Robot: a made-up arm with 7 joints. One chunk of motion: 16 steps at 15 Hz.
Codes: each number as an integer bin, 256 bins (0 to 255) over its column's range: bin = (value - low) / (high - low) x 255, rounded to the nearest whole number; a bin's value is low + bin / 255 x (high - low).
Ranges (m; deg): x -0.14..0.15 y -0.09..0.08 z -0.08..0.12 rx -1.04..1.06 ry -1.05..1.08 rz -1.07..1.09
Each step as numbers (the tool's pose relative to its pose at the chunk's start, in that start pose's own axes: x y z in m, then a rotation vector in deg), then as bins.
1 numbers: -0.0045 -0.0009 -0.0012 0.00 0.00 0.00
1 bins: 119 134 100 126 126 126
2 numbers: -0.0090 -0.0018 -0.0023 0.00 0.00 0.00
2 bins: 115 132 99 126 126 126
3 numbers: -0.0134 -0.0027 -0.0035 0.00 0.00 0.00
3 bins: 111 131 98 126 126 126
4 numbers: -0.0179 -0.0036 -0.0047 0.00 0.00 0.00
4 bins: 107 130 96 126 126 126
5 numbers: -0.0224 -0.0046 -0.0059 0.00 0.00 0.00
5 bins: 103 128 94 126 126 126
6 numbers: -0.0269 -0.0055 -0.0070 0.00 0.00 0.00
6 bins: 99 127 93 126 126 126
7 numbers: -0.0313 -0.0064 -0.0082 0.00 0.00 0.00
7 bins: 96 125 92 126 126 126
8 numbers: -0.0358 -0.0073 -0.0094 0.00 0.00 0.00
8 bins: 92 124 90 126 126 126
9 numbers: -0.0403 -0.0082 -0.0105 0.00 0.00 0.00
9 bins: 88 123 89 126 126 126
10 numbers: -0.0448 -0.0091 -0.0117 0.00 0.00 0.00
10 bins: 84 121 87 126 126 126
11 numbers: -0.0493 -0.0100 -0.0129 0.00 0.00 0.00
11 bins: 80 120 86 126 126 126
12 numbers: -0.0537 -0.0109 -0.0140 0.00 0.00 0.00
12 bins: 76 119 84 126 126 126
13 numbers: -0.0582 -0.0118 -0.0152 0.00 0.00 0.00
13 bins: 72 117 83 126 126 126
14 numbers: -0.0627 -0.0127 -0.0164 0.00 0.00 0.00
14 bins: 68 116 81 126 126 126
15 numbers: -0.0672 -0.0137 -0.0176 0.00 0.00 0.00
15 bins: 64 114 80 126 126 126
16 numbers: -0.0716 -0.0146 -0.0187 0.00 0.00 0.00
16 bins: 60 113 78 126 126 126
